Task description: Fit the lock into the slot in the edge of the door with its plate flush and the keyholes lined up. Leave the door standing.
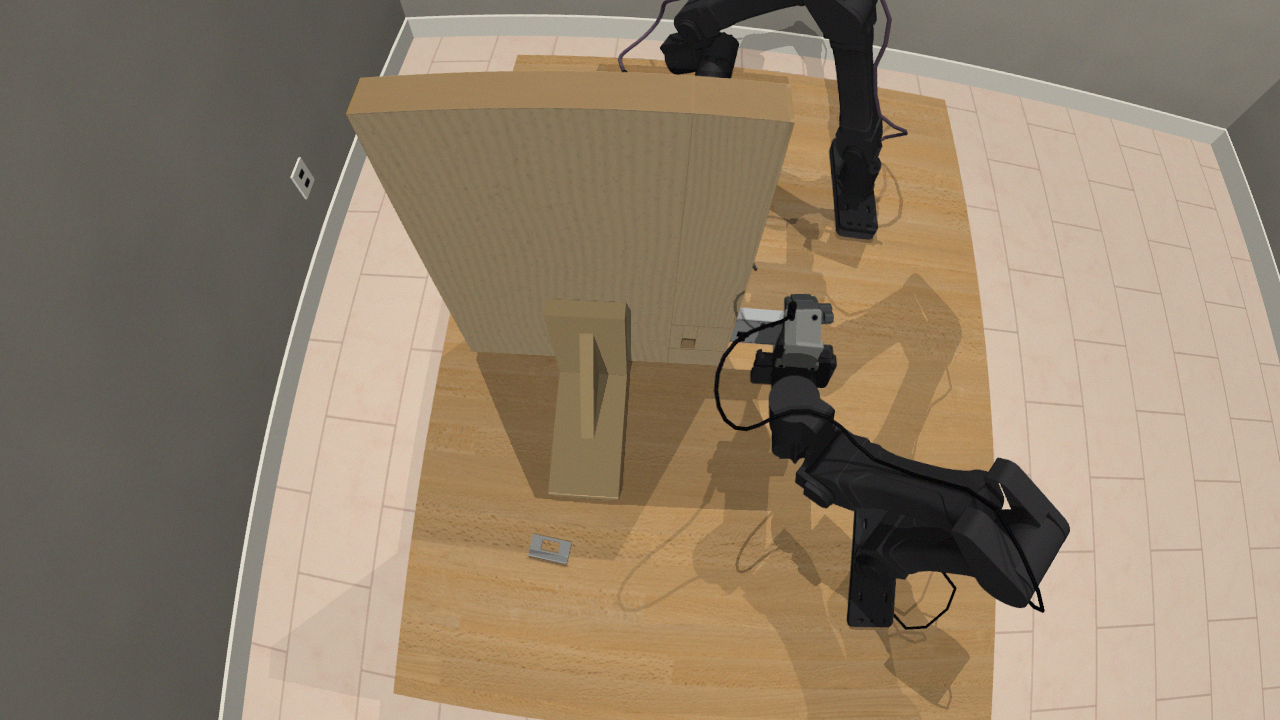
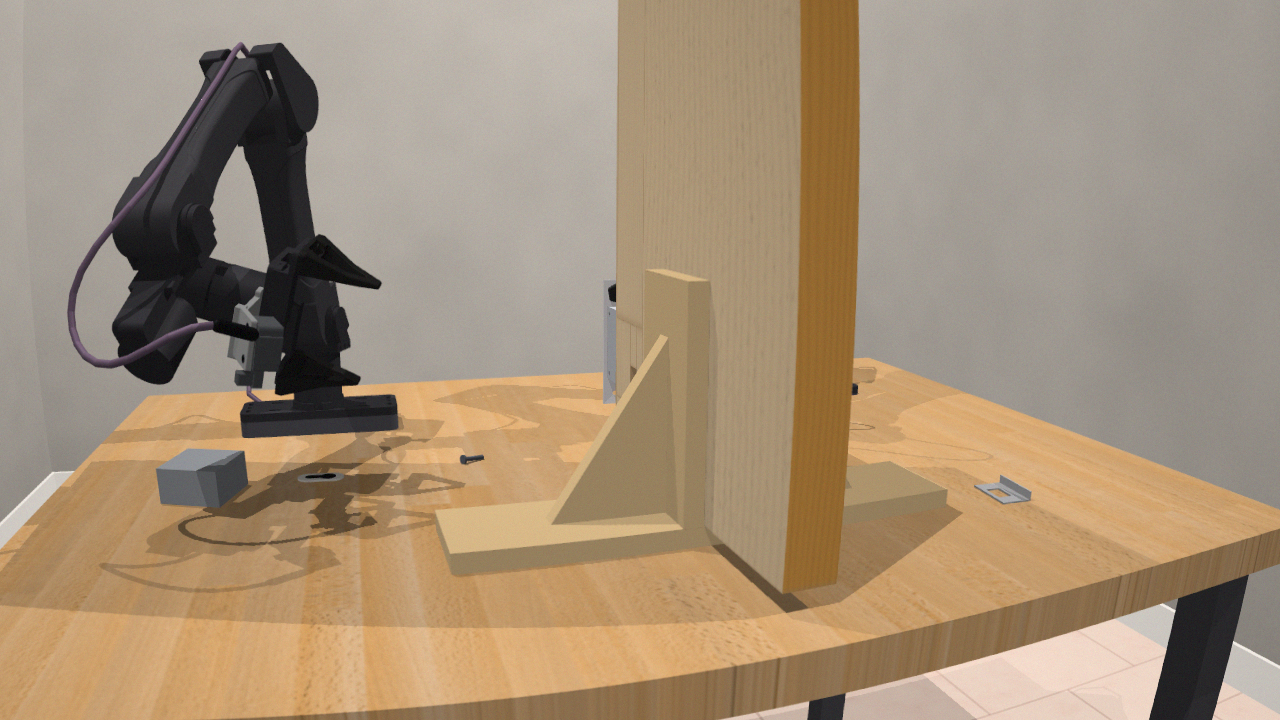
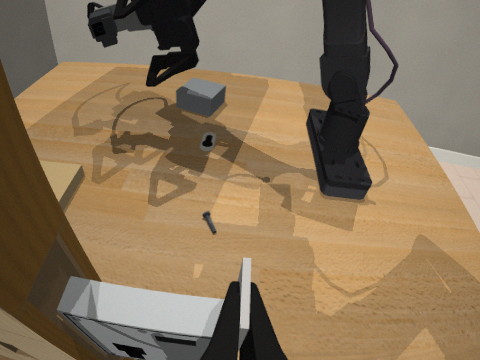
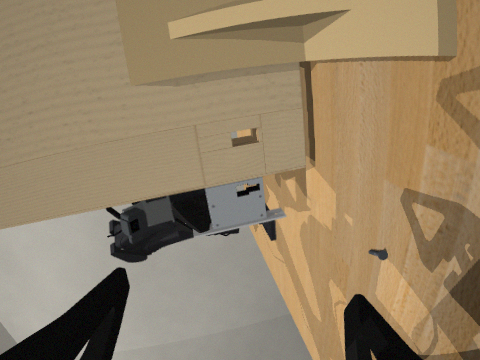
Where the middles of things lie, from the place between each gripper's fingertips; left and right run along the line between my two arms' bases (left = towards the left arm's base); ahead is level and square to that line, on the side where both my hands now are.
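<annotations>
Starting from my left hand point(image 1: 790, 307), I find the silver lock point(image 2: 609, 307) 40 mm ahead and 50 mm below. The grey block point(image 2: 196, 477) is 460 mm to the right of my left hand, 70 mm ahead of it and 150 mm below it. As for the angled metal plate point(image 2: 1017, 493), counted from my left hand it is 310 mm to the left, 310 mm ahead and 170 mm below.
From my right hand point(image 2: 369, 334), the grey block is 170 mm to the right, 60 mm behind and 140 mm below. I see the angled metal plate 590 mm to the left of my right hand, 180 mm ahead of it and 160 mm below it, whereas the silver lock is 280 mm to the left of that right hand, 90 mm behind it and 40 mm below it.
</annotations>
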